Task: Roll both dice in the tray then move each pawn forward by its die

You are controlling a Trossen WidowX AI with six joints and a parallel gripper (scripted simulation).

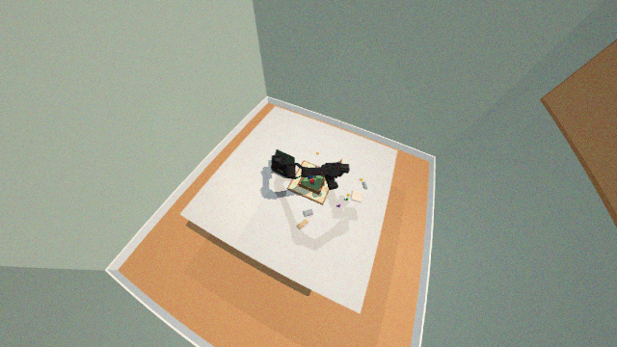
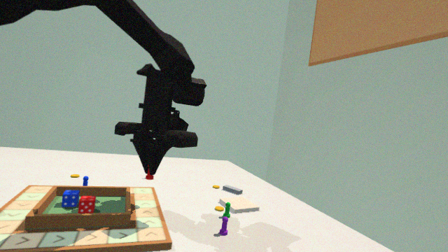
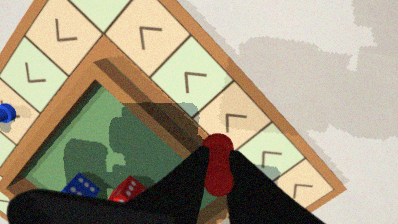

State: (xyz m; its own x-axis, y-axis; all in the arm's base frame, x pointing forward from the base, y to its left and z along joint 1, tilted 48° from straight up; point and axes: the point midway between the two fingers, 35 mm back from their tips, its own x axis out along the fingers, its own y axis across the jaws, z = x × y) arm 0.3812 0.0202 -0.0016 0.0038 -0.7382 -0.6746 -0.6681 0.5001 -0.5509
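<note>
Right now my gripper tip is 140 mm past the blue pawn, 110 mm to the right of it and 60 mm above it. From my gripper tip the other things lie so: purple pawn: 150 mm ahead, 90 mm to the right, 70 mm below; green pawn: 180 mm ahead, 70 mm below, 20 mm to the right; red pawn: 10 mm above.
</note>
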